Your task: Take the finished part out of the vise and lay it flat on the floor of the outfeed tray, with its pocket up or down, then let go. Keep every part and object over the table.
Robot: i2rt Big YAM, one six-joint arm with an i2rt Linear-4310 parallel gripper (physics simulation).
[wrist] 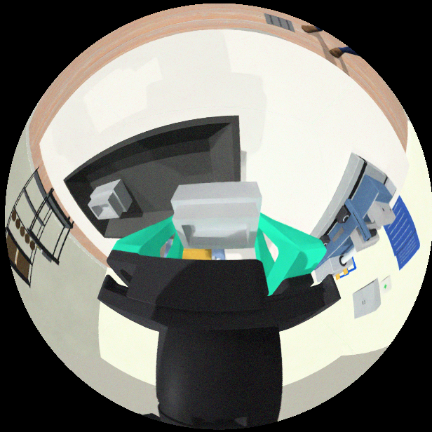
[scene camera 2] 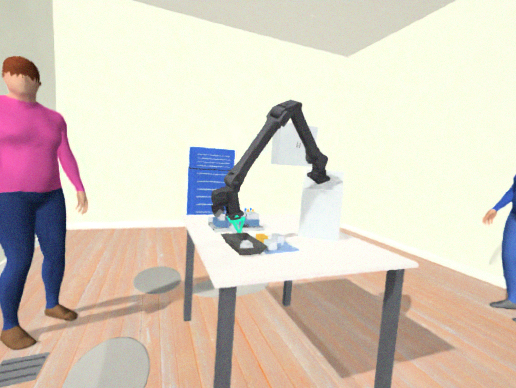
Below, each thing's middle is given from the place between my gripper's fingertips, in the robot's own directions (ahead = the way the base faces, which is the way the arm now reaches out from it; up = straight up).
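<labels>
My gripper is 2 cm above the vise (wrist: 368,188) at this moment, and it is also 9 cm past the vise and 28 cm to the left of it.
</labels>
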